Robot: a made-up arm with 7 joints. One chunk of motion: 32 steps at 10 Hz.
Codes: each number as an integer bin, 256 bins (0 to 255) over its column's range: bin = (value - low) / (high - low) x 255, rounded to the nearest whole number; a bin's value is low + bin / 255 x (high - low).
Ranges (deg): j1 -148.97..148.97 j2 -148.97..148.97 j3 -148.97..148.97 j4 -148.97..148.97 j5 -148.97..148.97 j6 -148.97..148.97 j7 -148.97..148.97
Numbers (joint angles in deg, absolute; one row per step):
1: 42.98 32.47 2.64 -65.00 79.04 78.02 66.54
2: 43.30 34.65 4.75 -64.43 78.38 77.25 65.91
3: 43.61 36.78 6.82 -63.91 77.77 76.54 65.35
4: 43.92 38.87 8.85 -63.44 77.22 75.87 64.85
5: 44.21 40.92 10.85 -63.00 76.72 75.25 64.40
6: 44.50 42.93 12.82 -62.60 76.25 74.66 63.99
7: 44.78 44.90 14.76 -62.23 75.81 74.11 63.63
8: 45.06 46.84 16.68 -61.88 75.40 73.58 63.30
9: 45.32 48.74 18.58 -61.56 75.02 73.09 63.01
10: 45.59 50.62 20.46 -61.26 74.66 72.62 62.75
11: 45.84 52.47 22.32 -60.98 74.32 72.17 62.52
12: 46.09 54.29 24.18 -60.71 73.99 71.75 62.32
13: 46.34 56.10 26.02 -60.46 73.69 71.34 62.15
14: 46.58 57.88 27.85 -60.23 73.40 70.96 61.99
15: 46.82 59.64 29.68 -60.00 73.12 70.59 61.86
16: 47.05 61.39 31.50 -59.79 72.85 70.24 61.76
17: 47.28 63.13 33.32 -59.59 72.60 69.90 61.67
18: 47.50 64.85 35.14 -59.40 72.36 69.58 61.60
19: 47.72 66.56 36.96 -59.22 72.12 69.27 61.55
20: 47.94 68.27 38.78 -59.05 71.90 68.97 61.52
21: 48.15 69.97 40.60 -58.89 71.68 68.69 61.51
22: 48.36 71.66 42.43 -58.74 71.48 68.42 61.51
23: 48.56 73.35 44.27 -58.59 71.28 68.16 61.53
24: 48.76 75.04 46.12 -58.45 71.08 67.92 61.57
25: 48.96 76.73 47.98 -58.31 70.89 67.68 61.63
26: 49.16 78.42 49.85 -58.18 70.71 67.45 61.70
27: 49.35 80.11 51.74 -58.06 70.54 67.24 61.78
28: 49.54 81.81 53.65 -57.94 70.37 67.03 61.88
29: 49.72 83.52 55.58 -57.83 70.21 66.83 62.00
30: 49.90 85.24 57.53 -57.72 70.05 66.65 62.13
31: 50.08 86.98 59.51 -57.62 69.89 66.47 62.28
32: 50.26 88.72 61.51 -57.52 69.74 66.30 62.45
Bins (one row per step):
1: 164 155 130 72 195 194 184
2: 165 157 132 72 195 194 184
3: 165 159 133 73 194 193 183
4: 165 161 135 73 194 192 183
5: 165 163 137 74 193 192 183
6: 166 164 138 74 193 191 182
7: 166 166 140 74 192 191 182
8: 166 168 142 75 192 190 182
9: 166 169 143 75 192 190 181
10: 167 171 145 75 191 190 181
11: 167 172 147 75 191 189 181
12: 167 174 148 76 191 189 181
13: 167 176 150 76 191 189 181
14: 167 177 151 76 190 188 181
15: 168 179 153 76 190 188 180
16: 168 180 154 76 190 188 180
17: 168 182 156 76 190 187 180
18: 168 183 158 77 189 187 180
19: 168 184 159 77 189 187 180
20: 169 186 161 77 189 187 180
21: 169 187 162 77 189 186 180
22: 169 189 164 77 189 186 180
23: 169 190 165 77 189 186 180
24: 169 192 167 77 188 186 180
25: 169 193 169 78 188 185 180
26: 170 195 170 78 188 185 180
27: 170 196 172 78 188 185 180
28: 170 198 173 78 188 185 180
29: 170 199 175 78 188 185 181
30: 170 200 177 78 187 185 181
31: 170 202 178 78 187 184 181
32: 171 203 180 78 187 184 181

